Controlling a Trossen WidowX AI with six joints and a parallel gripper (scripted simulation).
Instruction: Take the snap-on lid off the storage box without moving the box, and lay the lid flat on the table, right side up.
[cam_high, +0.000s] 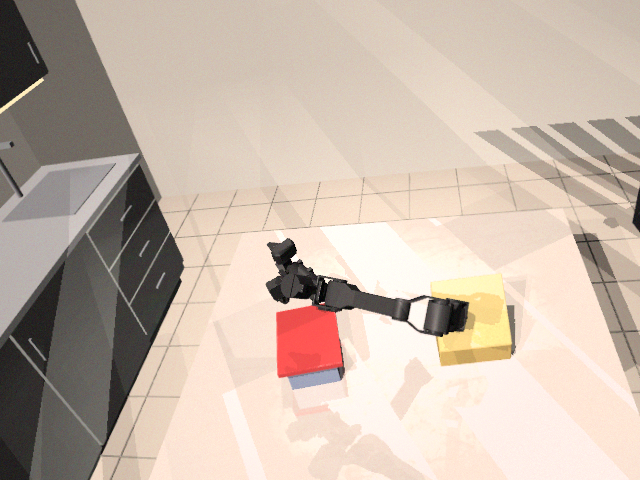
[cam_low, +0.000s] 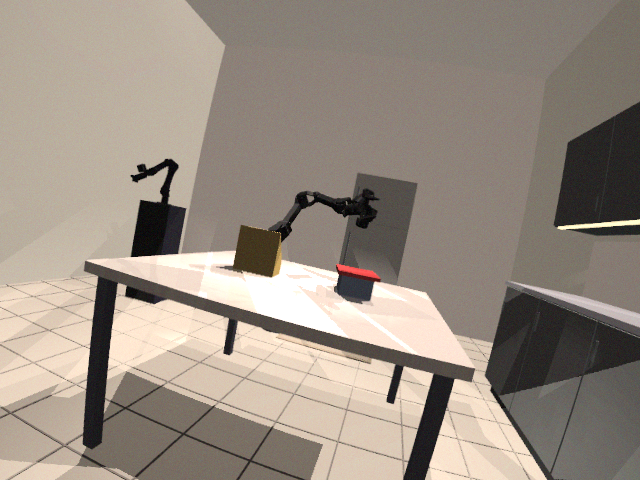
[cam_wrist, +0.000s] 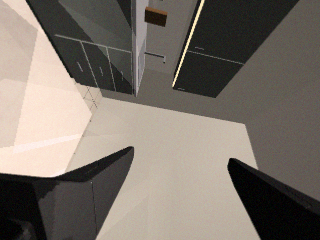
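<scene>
Right now my gripper tip is 320 mm above the red lid, 30 mm to the right of it and 30 mm past it. From my gripper tip the other things lie so: storage box (370 mm below, 30 mm to the left, 30 mm behind).
</scene>
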